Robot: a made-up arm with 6 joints.
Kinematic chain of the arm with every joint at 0, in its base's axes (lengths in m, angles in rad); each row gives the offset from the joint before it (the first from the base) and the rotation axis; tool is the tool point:
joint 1: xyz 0 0 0.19 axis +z
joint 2: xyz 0 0 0 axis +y
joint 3: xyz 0 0 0.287 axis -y
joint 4: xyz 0 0 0 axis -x
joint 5: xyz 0.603 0 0 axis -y
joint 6: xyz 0 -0.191 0 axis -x
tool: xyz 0 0 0
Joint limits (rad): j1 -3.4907..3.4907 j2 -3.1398..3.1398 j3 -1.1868..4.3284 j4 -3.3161..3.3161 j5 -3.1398..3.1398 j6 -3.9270..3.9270
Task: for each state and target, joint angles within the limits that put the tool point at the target. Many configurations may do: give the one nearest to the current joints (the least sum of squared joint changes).
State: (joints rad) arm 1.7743 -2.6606 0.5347 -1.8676 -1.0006 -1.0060
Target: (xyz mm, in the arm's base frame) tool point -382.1 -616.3 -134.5
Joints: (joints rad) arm 1.1351 -2.8016 0.7015 -2.0398 -1.0006 -1.0060
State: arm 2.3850 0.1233 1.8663 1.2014 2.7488 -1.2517
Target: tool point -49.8 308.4 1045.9
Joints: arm 2.0820 0.4934 1.5528 0.9734 2.7488 -1.2517
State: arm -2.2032 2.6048 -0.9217 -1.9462 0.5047 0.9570
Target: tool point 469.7 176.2 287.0
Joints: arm -2.5675 3.1381 -0.4106 -2.1664 0.5047 0.9570
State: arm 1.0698 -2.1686 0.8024 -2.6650 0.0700 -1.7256
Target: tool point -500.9 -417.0 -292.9
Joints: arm 0.9563 -2.9522 0.6725 -2.6553 0.0700 -1.7256
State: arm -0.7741 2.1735 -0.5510 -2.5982 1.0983 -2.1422
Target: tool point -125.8 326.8 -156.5
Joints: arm -0.7306 2.0192 -0.5785 -2.5586 1.0983 -2.1422
